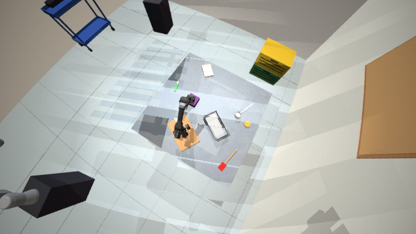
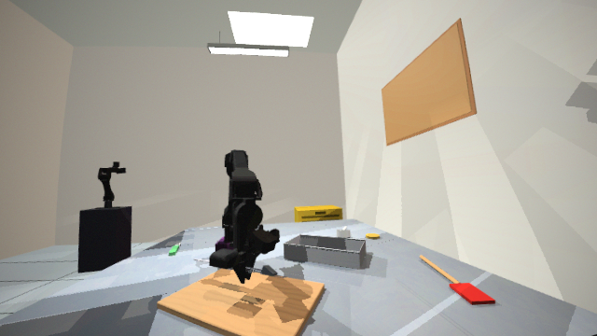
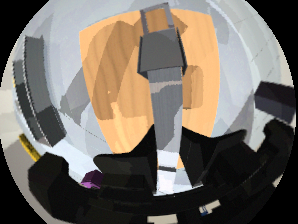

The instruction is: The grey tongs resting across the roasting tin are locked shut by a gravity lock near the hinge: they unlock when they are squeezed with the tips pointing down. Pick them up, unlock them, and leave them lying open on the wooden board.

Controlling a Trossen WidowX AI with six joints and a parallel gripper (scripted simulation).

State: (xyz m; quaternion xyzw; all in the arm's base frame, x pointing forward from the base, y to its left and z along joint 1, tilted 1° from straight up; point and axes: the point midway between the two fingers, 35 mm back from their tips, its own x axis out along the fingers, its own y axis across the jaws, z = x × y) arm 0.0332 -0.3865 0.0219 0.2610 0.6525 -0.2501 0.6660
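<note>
My gripper tip is 40 mm above the wooden board. Also, from my gripper tip: roasting tin 330 mm ahead, 190 mm to the left, 20 mm below; yellow disc 680 mm ahead, 320 mm to the left, 40 mm below; red spatula 560 mm ahead, 160 mm to the right, 40 mm below.
</note>
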